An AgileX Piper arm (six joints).
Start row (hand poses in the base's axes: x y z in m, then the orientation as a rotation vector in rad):
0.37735, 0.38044, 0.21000, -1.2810, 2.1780, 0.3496
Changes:
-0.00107, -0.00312, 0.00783, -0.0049, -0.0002, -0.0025
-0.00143, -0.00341, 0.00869, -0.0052, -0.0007, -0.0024
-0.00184, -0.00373, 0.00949, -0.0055, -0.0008, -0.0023
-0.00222, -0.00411, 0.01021, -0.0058, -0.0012, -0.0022
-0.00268, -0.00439, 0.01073, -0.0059, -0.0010, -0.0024
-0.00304, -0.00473, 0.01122, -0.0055, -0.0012, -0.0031
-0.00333, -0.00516, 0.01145, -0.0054, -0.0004, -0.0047
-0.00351, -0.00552, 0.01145, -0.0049, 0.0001, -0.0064
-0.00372, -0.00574, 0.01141, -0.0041, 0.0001, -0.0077
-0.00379, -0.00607, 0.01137, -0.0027, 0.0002, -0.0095
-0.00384, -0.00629, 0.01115, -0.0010, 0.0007, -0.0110
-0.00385, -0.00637, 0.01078, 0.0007, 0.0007, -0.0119
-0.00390, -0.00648, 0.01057, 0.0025, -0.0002, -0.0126
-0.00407, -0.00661, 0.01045, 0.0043, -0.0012, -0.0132
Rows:
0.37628, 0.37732, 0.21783, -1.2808, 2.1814, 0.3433
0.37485, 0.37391, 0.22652, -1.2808, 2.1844, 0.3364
0.37301, 0.37018, 0.23601, -1.2811, 2.1874, 0.3291
0.37079, 0.36607, 0.24622, -1.2816, 2.1901, 0.3213
0.36811, 0.36168, 0.25695, -1.2819, 2.1931, 0.3134
0.36507, 0.35695, 0.26817, -1.2812, 2.1962, 0.3055
0.36174, 0.35179, 0.27962, -1.2787, 2.2008, 0.2976
0.35823, 0.34627, 0.29107, -1.2741, 2.2066, 0.2900
0.35451, 0.34053, 0.30248, -1.2675, 2.2128, 0.2827
0.35072, 0.33446, 0.31385, -1.2581, 2.2195, 0.2763
0.34688, 0.32817, 0.32500, -1.2461, 2.2267, 0.2714
0.34303, 0.32180, 0.33578, -1.2322, 2.2337, 0.2680
0.33913, 0.31532, 0.34635, -1.2164, 2.2396, 0.2657
0.33506, 0.30871, 0.35680, -1.1988, 2.2441, 0.2645

